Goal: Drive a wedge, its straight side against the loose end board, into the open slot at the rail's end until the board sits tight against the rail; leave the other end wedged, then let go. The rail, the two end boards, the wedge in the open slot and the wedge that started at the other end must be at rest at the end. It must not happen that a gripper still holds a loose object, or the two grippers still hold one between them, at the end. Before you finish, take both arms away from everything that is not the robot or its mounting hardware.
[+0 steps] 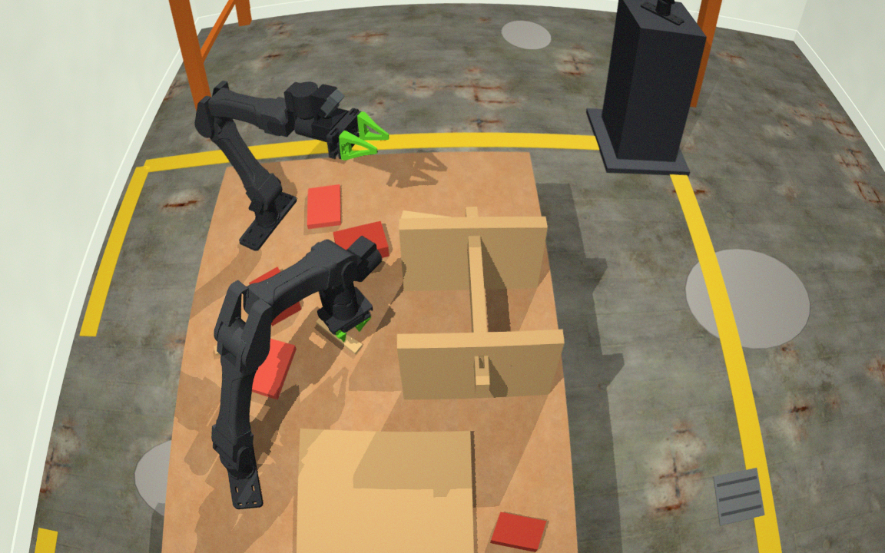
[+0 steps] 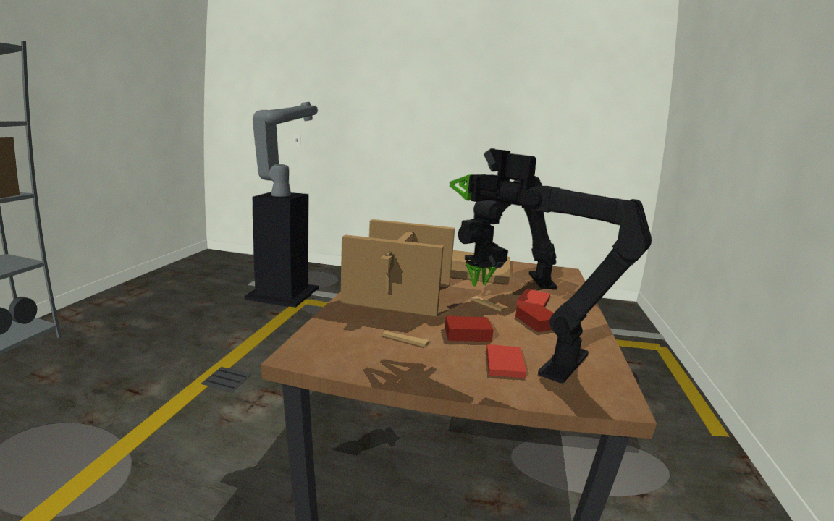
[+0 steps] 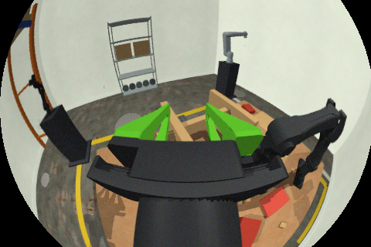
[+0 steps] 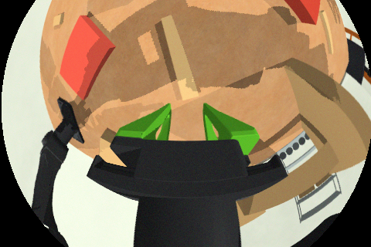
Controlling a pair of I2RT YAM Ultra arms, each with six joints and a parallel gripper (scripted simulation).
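The rail lies 27 cm ahead of my right hand, 10 cm above it and 2 cm to the left of it. Also, from my right hand: flat board (38 cm to the right, 6 cm ahead, 5 cm below).
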